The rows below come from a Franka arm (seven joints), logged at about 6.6 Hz.
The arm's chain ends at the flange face. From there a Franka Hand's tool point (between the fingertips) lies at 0.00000 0.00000 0.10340 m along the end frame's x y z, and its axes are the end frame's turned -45 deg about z.
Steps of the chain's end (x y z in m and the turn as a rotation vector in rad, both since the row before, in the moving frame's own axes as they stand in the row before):
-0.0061 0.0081 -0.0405 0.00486 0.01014 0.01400
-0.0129 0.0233 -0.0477 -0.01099 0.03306 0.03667
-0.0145 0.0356 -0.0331 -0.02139 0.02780 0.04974
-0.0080 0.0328 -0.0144 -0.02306 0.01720 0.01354
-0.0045 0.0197 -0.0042 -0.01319 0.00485 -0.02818
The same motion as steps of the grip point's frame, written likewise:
-0.0089 0.0018 -0.0405 -0.00373 0.01061 0.01400
-0.0240 0.0106 -0.0478 -0.03115 0.01561 0.03667
-0.0350 0.0185 -0.0332 -0.03478 0.00453 0.04974
-0.0293 0.0205 -0.0144 -0.02847 -0.00414 0.01354
-0.0177 0.0121 -0.0042 -0.01276 -0.00590 -0.02818

